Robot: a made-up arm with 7 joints. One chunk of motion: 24 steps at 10 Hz.
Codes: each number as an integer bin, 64 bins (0 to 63) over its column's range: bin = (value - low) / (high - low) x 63, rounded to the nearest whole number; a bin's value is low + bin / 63 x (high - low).
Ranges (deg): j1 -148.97..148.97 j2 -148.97..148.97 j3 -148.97..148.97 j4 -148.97..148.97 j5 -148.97..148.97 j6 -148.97..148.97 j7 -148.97..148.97
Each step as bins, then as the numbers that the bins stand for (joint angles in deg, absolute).
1 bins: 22 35 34 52 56 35 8
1 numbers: -44.93 16.55 11.82 96.95 115.87 16.55 -111.14
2 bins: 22 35 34 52 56 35 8
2 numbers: -44.93 16.55 11.82 96.95 115.87 16.55 -111.14
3 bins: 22 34 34 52 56 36 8
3 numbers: -44.93 11.82 11.82 96.95 115.87 21.28 -111.14
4 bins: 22 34 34 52 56 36 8
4 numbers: -44.93 11.82 11.82 96.95 115.87 21.28 -111.14
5 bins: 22 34 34 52 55 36 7
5 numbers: -44.93 11.82 11.82 96.95 111.14 21.28 -115.87
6 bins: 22 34 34 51 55 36 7
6 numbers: -44.93 11.82 11.82 92.22 111.14 21.28 -115.87
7 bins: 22 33 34 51 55 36 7
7 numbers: -44.93 7.09 11.82 92.22 111.14 21.28 -115.87
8 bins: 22 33 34 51 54 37 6
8 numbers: -44.93 7.09 11.82 92.22 106.41 26.01 -120.59
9 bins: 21 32 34 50 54 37 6
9 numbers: -49.66 2.36 11.82 87.49 106.41 26.01 -120.59
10 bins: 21 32 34 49 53 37 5
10 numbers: -49.66 2.36 11.82 82.76 101.68 26.01 -125.32
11 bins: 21 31 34 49 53 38 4
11 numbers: -49.66 -2.36 11.82 82.76 101.68 30.74 -130.05
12 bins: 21 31 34 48 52 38 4
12 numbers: -49.66 -2.36 11.82 78.03 96.95 30.74 -130.05
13 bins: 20 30 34 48 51 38 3
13 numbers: -54.39 -7.09 11.82 78.03 92.22 30.74 -134.78
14 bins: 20 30 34 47 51 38 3
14 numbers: -54.39 -7.09 11.82 73.30 92.22 30.74 -134.78
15 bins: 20 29 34 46 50 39 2
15 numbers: -54.39 -11.82 11.82 68.57 87.49 35.47 -139.51
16 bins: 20 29 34 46 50 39 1
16 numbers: -54.39 -11.82 11.82 68.57 87.49 35.47 -144.24
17 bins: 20 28 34 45 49 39 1
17 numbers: -54.39 -16.55 11.82 63.84 82.76 35.47 -144.24
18 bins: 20 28 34 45 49 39 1
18 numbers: -54.39 -16.55 11.82 63.84 82.76 35.47 -144.24
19 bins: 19 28 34 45 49 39 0
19 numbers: -59.12 -16.55 11.82 63.84 82.76 35.47 -148.97
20 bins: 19 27 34 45 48 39 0
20 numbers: -59.12 -21.28 11.82 63.84 78.03 35.47 -148.97
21 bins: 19 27 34 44 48 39 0
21 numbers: -59.12 -21.28 11.82 59.12 78.03 35.47 -148.97
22 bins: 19 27 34 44 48 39 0
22 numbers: -59.12 -21.28 11.82 59.12 78.03 35.47 -148.97
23 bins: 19 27 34 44 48 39 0
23 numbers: -59.12 -21.28 11.82 59.12 78.03 35.47 -148.97
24 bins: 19 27 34 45 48 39 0
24 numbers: -59.12 -21.28 11.82 63.84 78.03 35.47 -148.97
